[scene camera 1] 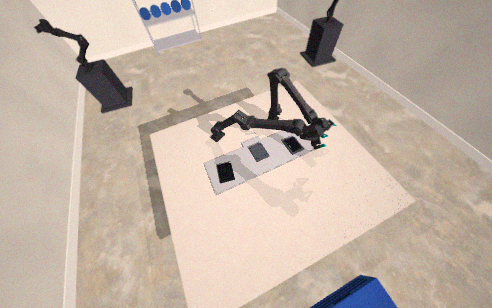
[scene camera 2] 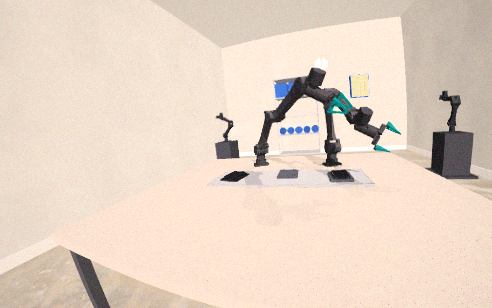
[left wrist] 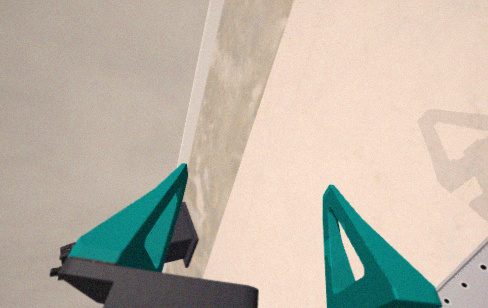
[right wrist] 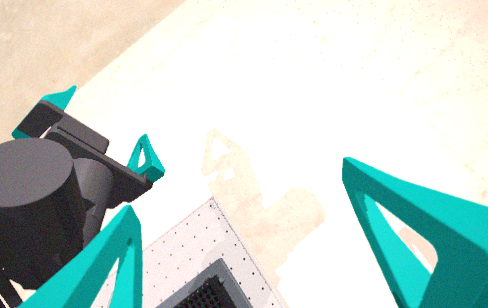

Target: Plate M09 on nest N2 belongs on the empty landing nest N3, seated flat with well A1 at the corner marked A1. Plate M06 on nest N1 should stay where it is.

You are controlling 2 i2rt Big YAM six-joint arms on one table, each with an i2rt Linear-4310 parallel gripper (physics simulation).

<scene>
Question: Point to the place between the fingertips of my left gripper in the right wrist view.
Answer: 110, 114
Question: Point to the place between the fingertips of my right gripper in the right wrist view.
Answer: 239, 190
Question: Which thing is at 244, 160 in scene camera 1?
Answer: A grey perforated plate.
</scene>
